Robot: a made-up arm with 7 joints. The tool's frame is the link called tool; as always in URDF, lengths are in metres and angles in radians. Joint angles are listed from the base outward. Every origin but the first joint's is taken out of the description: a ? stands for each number. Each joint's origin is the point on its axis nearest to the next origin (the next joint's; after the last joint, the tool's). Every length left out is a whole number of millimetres.
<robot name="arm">
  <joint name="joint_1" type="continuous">
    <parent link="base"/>
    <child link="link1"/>
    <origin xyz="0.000 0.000 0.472" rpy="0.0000 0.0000 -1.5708"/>
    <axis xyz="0 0 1"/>
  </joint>
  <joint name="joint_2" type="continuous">
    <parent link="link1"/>
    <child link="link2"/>
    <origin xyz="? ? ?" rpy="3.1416 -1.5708 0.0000"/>
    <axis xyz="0 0 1"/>
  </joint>
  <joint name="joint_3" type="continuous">
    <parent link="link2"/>
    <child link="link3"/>
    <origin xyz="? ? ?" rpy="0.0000 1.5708 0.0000"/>
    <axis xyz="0 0 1"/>
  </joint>
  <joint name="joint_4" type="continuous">
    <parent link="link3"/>
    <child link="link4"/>
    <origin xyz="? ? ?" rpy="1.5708 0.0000 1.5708"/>
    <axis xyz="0 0 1"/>
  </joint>
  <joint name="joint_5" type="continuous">
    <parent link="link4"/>
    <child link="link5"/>
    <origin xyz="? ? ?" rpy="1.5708 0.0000 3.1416"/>
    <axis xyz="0 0 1"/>
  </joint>
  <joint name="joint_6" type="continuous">
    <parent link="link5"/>
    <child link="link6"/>
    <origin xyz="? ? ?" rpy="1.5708 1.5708 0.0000"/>
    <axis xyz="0 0 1"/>
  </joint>
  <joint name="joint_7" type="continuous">
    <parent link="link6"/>
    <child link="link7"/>
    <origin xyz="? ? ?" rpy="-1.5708 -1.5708 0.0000"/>
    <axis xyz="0 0 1"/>
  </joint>
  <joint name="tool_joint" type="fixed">
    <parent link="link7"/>
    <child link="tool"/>
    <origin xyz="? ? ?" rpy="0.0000 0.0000 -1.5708"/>
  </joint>
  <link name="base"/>
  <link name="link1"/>
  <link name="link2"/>
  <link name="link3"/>
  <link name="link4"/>
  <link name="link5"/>
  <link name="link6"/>
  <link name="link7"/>
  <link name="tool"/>
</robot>
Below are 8 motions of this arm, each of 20 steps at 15 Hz.
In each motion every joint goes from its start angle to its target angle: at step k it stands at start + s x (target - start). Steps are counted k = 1, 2, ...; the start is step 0. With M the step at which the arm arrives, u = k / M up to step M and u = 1 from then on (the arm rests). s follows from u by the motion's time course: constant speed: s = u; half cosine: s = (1 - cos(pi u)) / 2; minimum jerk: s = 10 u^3 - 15 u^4 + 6 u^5.
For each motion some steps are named. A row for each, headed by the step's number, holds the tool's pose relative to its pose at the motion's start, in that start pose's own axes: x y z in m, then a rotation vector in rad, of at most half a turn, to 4 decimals.
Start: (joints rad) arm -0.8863 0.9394 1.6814 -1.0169 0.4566 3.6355 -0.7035
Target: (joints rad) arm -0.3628 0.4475 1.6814 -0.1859 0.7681 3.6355 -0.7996
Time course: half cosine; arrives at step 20
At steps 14, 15, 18, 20:
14: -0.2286 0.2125 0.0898 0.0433 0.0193 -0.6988
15: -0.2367 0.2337 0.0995 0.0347 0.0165 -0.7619
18: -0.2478 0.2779 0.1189 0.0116 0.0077 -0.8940
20: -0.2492 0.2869 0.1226 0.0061 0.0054 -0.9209

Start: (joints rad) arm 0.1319 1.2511 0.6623 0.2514 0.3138 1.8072 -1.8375
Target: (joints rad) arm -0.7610 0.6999 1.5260 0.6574 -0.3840 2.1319 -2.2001
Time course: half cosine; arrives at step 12
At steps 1, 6, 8, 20:
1: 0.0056 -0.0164 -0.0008 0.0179 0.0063 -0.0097
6: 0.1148 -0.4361 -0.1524 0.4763 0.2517 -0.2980
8: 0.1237 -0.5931 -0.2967 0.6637 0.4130 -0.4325
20: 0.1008 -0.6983 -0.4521 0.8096 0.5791 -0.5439

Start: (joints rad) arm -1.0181 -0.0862 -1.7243 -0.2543 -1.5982 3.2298 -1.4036
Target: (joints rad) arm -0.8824 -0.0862 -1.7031 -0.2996 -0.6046 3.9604 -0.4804
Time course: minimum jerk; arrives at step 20
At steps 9, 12, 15, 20:
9: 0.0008 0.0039 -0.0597 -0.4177 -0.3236 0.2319
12: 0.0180 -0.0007 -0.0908 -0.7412 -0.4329 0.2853
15: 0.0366 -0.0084 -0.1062 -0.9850 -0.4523 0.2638
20: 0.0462 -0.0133 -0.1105 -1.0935 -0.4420 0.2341

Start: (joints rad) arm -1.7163 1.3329 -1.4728 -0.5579 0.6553 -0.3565 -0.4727
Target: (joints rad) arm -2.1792 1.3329 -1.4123 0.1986 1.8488 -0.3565 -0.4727
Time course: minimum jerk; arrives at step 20
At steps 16, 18, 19, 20:
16: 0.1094 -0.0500 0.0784 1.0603 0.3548 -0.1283
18: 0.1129 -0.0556 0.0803 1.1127 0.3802 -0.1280
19: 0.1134 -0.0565 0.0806 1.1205 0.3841 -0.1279
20: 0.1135 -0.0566 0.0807 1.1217 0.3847 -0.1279

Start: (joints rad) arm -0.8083 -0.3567 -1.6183 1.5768 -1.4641 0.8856 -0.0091
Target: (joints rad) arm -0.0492 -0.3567 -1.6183 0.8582 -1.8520 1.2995 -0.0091
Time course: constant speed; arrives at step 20
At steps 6, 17, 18, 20:
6: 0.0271 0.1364 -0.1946 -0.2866 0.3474 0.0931
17: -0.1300 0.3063 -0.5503 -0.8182 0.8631 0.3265
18: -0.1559 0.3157 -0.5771 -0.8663 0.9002 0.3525
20: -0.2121 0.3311 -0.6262 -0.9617 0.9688 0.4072

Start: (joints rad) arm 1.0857 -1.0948 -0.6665 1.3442 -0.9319 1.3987 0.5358
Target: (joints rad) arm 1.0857 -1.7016 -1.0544 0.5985 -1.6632 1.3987 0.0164
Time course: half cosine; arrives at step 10
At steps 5, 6, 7, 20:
5: 0.0387 -0.0934 0.0550 -0.2718 0.0989 -0.8521
6: 0.0424 -0.1387 0.0666 -0.3584 0.1282 -1.1268
7: 0.0409 -0.1857 0.0746 -0.4399 0.1575 -1.3759
20: 0.0283 -0.2640 0.0819 -0.5712 0.2097 -1.7420

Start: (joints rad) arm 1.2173 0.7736 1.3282 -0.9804 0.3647 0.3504 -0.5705
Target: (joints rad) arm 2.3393 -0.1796 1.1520 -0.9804 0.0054 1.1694 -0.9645
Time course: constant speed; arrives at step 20
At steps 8, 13, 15, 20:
8: -0.1655 0.2808 -0.3317 -0.7572 0.1681 0.0719
13: -0.3671 0.3467 -0.5083 -1.1770 0.0979 0.1478
15: -0.4602 0.3484 -0.5619 -1.3208 0.0316 0.1837
20: -0.7016 0.2962 -0.6404 -1.5915 -0.2159 0.2802

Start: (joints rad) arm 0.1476 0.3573 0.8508 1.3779 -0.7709 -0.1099 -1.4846
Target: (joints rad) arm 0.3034 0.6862 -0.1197 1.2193 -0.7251 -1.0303 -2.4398
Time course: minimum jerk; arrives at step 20
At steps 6, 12, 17, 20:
6: -0.0733 -0.0198 0.0219 0.1856 -0.0250 -0.0087
12: -0.3000 -0.1844 0.0644 0.6774 0.2590 0.0210
17: -0.3933 -0.3332 0.0784 0.7891 0.6182 0.0612
20: -0.4000 -0.3483 0.0796 0.7910 0.6559 0.0652

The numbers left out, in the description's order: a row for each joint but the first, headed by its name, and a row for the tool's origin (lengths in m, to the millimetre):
joint_2: 0.060 0.000 0.000
joint_3: 0.372 0.000 0.000
joint_4: 0.077 -0.025 0.000
joint_5: 0.031 0.491 0.000
joint_6: 0.000 -0.077 0.000
joint_7: -0.073 0.010 0.000
tool: 0.000 0.000 0.000

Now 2 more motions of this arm.
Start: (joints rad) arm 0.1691 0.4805 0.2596 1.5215 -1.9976 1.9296 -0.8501
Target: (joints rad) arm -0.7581 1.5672 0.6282 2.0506 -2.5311 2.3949 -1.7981
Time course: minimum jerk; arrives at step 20
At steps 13, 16, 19, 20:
13: 0.2505 0.1362 -0.0725 0.2866 0.6781 -1.6607
16: 0.3401 0.1095 -0.0597 0.3397 1.0452 -1.9559
19: 0.3678 0.0950 -0.0567 0.3512 1.1826 -2.0323
20: 0.3683 0.0947 -0.0566 0.3514 1.1855 -2.0338

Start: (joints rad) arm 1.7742 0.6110 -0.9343 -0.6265 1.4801 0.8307 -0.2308
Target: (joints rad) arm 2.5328 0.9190 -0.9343 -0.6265 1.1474 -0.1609 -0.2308
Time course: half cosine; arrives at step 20
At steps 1, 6, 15, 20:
1: 0.0020 0.0015 -0.0022 -0.0012 -0.0018 0.0004
6: 0.0567 0.0550 -0.0813 -0.0470 -0.0629 0.0231
15: 0.0940 0.2406 -0.4104 -0.2164 -0.3007 0.2543
20: 0.0694 0.2768 -0.4933 -0.2435 -0.3596 0.3443

